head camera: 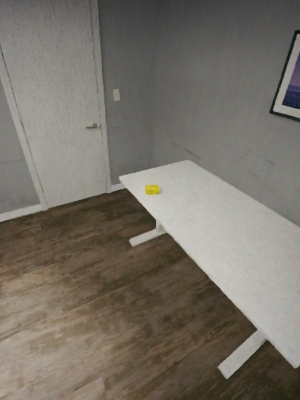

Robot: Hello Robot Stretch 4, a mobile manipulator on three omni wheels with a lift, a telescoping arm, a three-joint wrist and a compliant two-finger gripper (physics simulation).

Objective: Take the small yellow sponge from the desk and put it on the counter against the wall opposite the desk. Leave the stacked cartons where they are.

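Places are measured from the robot's base along level axes (x ahead, y left, z up), in centimetres.
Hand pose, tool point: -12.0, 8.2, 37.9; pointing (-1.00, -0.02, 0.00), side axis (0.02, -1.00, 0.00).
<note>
After its pixels a point has its place, as x, y, z.
A small yellow sponge (152, 190) @(131.5, -1.9, 73.0) lies on the white desk (225, 225) @(101.2, -48.2, 69.2), close to the desk's far left end and near its left long edge. The desk stands along the right wall and runs from the middle of the view to the lower right. The counter and the stacked cartons do not show in the head camera view. My gripper does not show in it either.
The desk's feet (242, 354) @(50.7, -65.6, 0.7) (145, 237) @(153.0, 2.4, 0.7) stick out to the left over the brown wood floor (100, 300) @(86.2, 35.1, -2.8). A closed white door (55, 100) @(213.6, 94.8, 118.3) with a handle is at the back left. A framed picture (291, 107) @(134.2, -81.8, 134.7) hangs on the right wall.
</note>
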